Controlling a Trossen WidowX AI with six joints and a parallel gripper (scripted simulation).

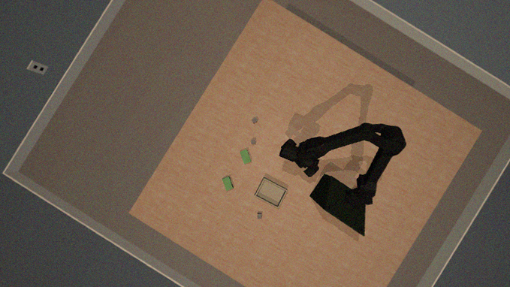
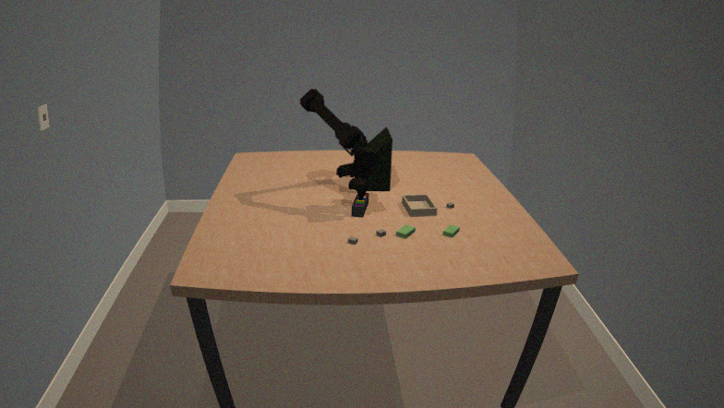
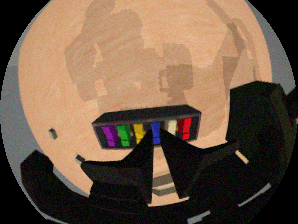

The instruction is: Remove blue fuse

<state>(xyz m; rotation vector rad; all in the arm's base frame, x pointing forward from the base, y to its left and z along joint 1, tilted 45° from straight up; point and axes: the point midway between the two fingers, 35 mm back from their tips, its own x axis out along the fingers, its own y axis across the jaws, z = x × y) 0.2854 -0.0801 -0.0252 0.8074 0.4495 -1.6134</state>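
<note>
The blue fuse is 10 mm below my gripper tip. Round my gripper tip: tray: 220 mm to the left, 30 mm below, 10 mm ahead.
</note>
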